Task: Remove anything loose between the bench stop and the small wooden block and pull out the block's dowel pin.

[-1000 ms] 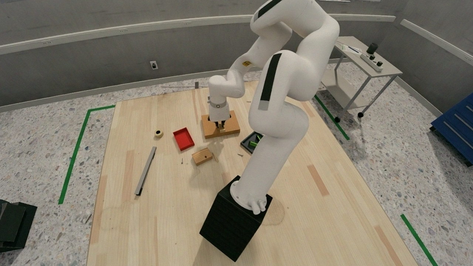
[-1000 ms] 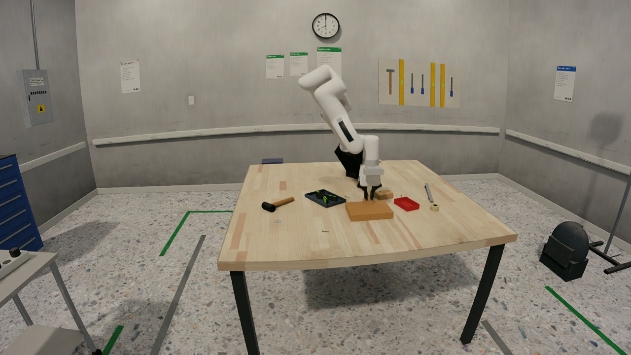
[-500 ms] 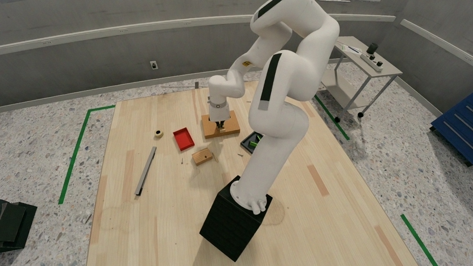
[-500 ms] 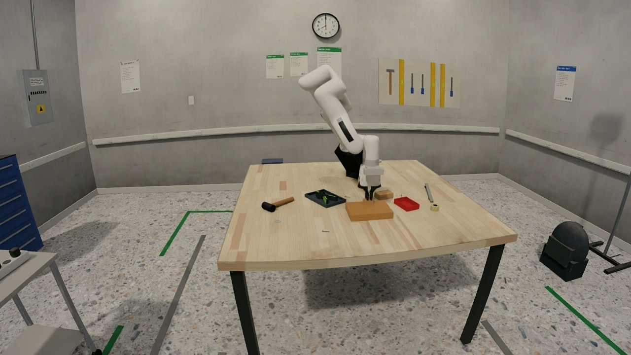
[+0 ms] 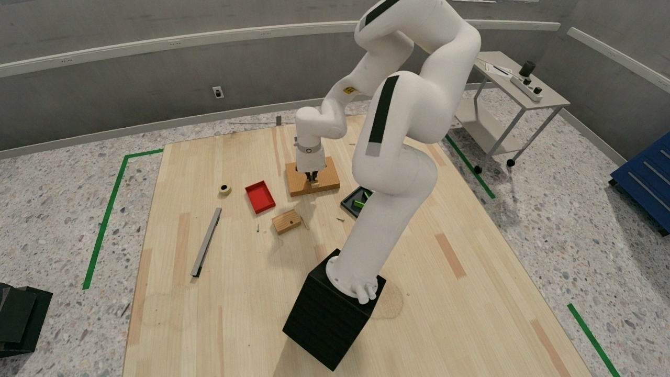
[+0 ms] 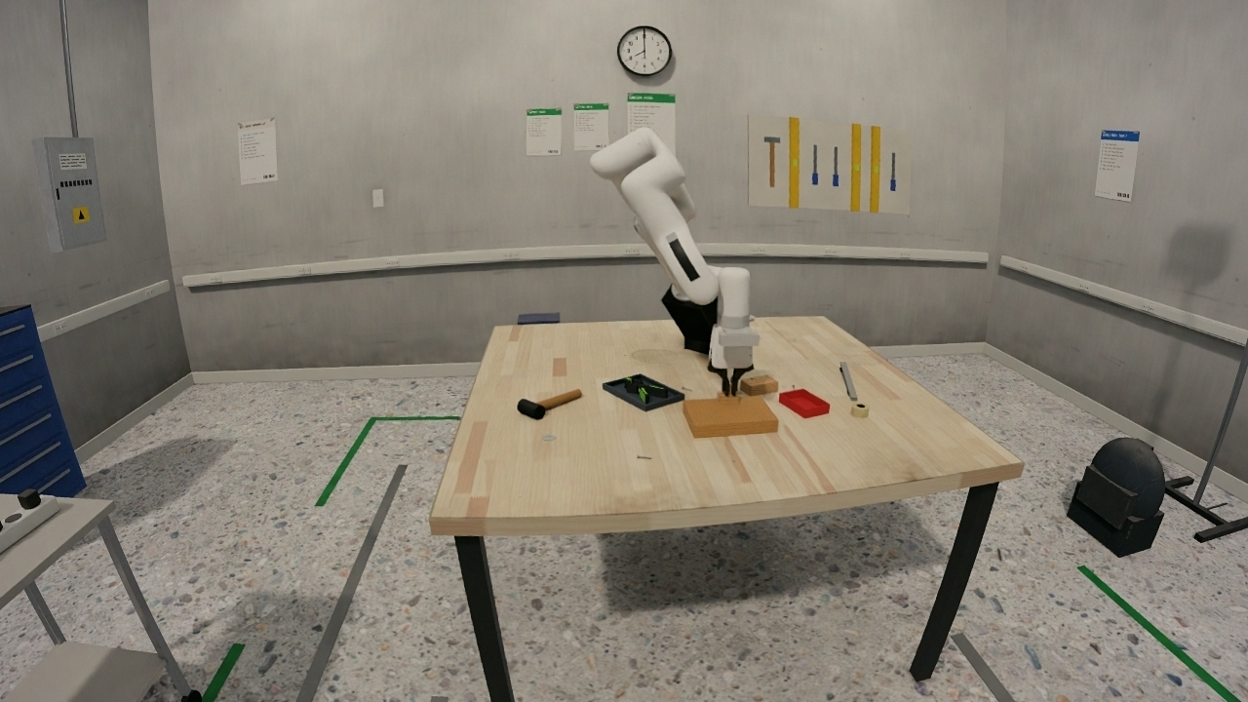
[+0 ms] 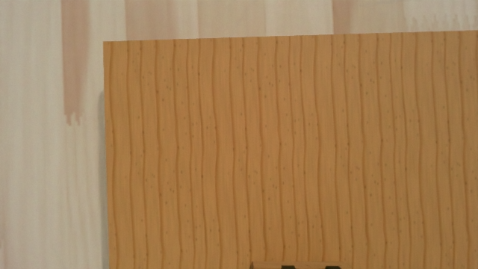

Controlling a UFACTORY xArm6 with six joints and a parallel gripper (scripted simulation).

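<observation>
Now: the dowel pin 2 cm below my hand. Also, from my hand: small wooden block: 3 cm below; red tray: 2 cm behind, 21 cm to the left, 7 cm below; thin dowel: 16 cm behind, 5 cm to the left, 7 cm below.
</observation>
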